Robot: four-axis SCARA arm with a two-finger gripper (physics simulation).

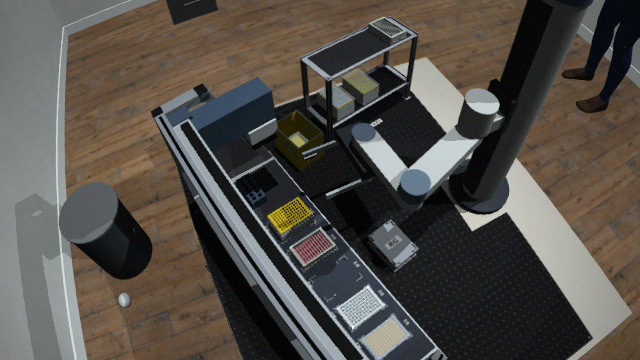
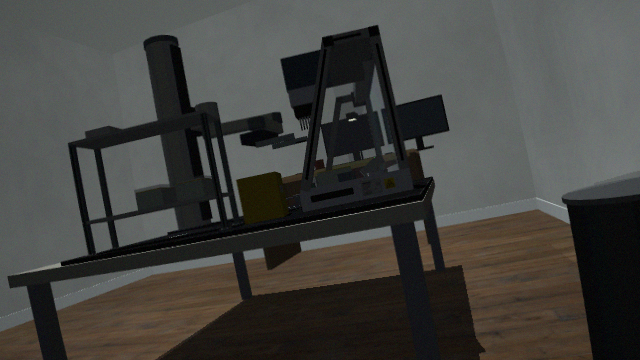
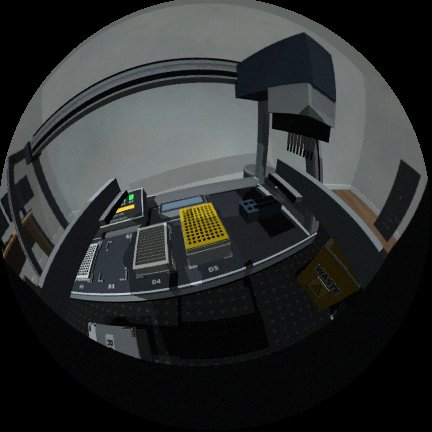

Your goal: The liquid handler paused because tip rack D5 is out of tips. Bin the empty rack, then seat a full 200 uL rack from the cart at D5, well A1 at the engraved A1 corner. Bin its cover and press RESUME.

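Places are measured from the arm's base along level axes (x ahead, y left, z up), in metres.
Where they show: gripper, fingertip midpoint: [image 1: 313, 175] [image 2: 300, 137] [image 3: 194, 171]; arm's base, origin of the base link: [image 1: 478, 186].
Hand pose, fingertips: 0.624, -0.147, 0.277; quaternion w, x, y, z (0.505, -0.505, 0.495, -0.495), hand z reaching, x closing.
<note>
Things, the pixels of their centre, and the offset from my fingertips, as dx, dy, dz. "pt": a spot on its surface instead.
- waste bin, body centre: [image 3: 338, 264] [image 2: 264, 197] [image 1: 299, 140] -0.064, -0.304, -0.197
- pale yellow piece, body centre: [image 1: 299, 148] -0.063, -0.305, -0.246
- cart, body centre: [image 2: 155, 184] [image 1: 360, 79] -0.379, -0.403, -0.086
- pale rack, body centre: [image 2: 195, 182] [image 1: 335, 96] -0.252, -0.373, -0.106
- grey rack, body centre: [image 2: 107, 135] [image 1: 387, 30] -0.506, -0.433, +0.101
- screen, surface spot: [image 3: 131, 207] pt +0.187, +0.217, -0.146
- pale-framed rack, body centre: [image 3: 152, 247] [image 1: 312, 248] +0.073, +0.131, -0.191
- dark blue block, surface spot: [image 3: 260, 207] pt +0.154, -0.152, -0.170
- blue pipetting head, surface spot: [image 3: 285, 70] pt +0.097, -0.152, +0.154
- RG box, body centre: [image 3: 116, 347] [image 1: 392, 245] [image 2: 289, 202] -0.178, +0.219, -0.236
A yellow-topped rack [image 1: 290, 215] [image 3: 202, 225] with dark holes sits at D5 on the deck; I cannot read its A1 corner. My gripper [image 1: 331, 169] [image 2: 282, 141] [image 3: 194, 171] is open and empty, its fingers spread wide, raised beside the deck near D5. The waste bin [image 1: 289, 150] [image 2: 262, 197] [image 3: 320, 280] holds a pale yellow piece [image 1: 298, 139]. The cart [image 1: 329, 100] [image 2: 212, 165] carries a pale rack [image 1: 337, 101] and a yellow-topped rack [image 1: 361, 86] below, and a grey rack [image 1: 387, 29] on top. A screen [image 3: 131, 207] with green marks and a yellow bar is partly hidden by the left finger.
A pale-framed rack [image 1: 313, 247] [image 3: 152, 247] stands at D4. A dark blue block [image 1: 255, 196] [image 3: 260, 207] stands beyond D5. The blue pipetting head [image 1: 235, 110] [image 3: 285, 70] hangs above the deck's bin end. An RG box [image 1: 392, 242] [image 3: 112, 340] stands on the mat.
</note>
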